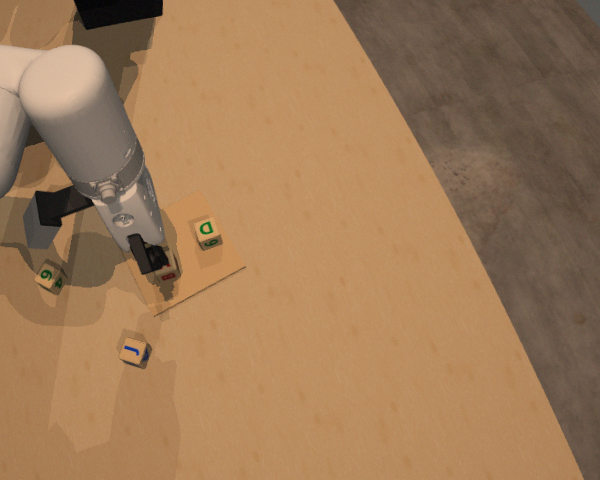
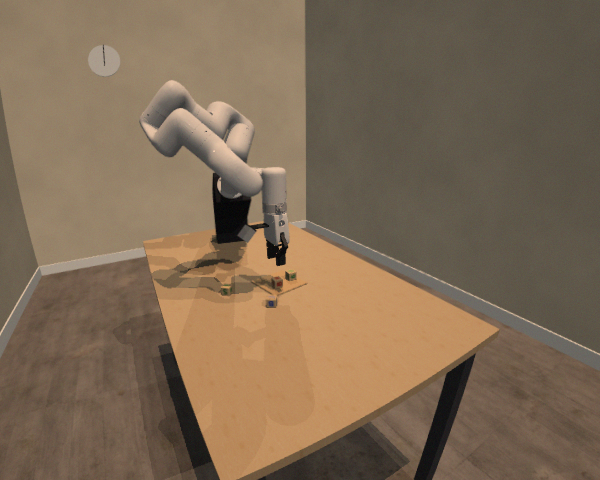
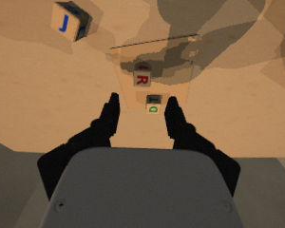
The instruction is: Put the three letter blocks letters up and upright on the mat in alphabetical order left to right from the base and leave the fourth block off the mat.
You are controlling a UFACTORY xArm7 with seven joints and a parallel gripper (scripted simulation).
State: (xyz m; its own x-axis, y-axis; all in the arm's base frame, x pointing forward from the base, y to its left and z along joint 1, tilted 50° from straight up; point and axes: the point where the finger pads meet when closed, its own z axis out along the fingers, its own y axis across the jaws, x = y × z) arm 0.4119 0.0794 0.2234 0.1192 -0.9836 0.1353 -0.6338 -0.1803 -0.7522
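Right now my hand is 11 cm above the tan mat, 3 cm past it and 1 cm to the right of it. Also, from my hand: green D block: 9 cm below, 6 cm to the left, 4 cm behind.
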